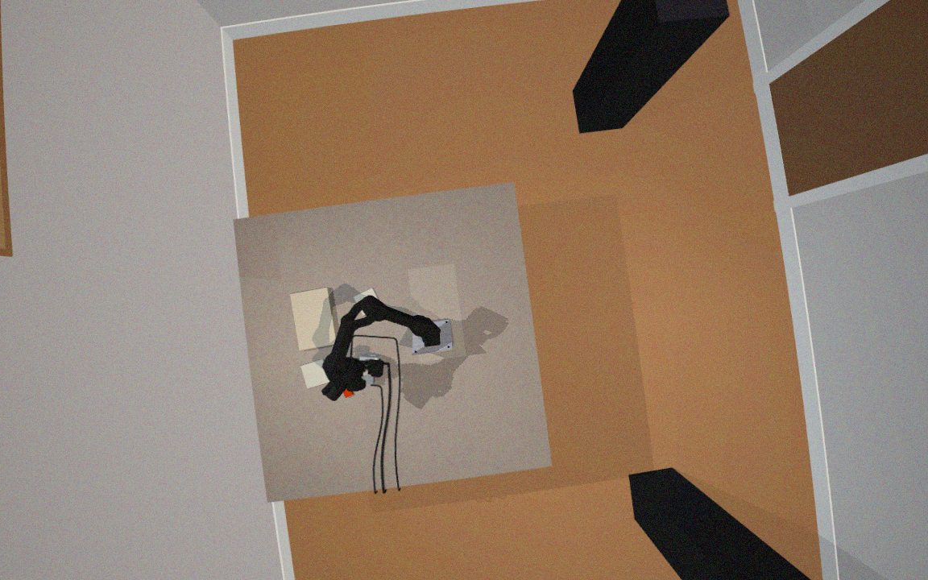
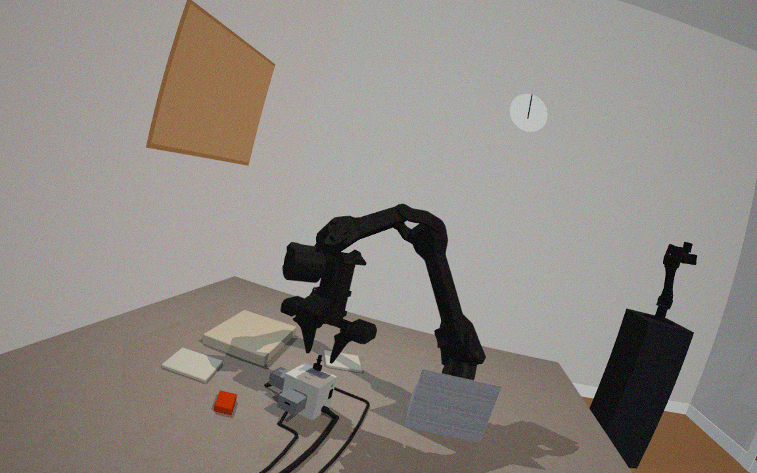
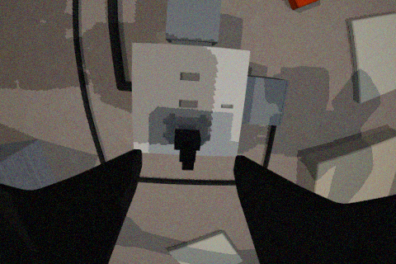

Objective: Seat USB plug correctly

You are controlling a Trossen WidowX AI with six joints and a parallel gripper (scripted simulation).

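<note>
The black USB plug is 20 mm below my gripper tip. The rest, counted from my gripper tip: orange block 140 mm ahead, 130 mm to the left, 100 mm below; then USB socket 40 mm below, 10 mm to the left.
</note>
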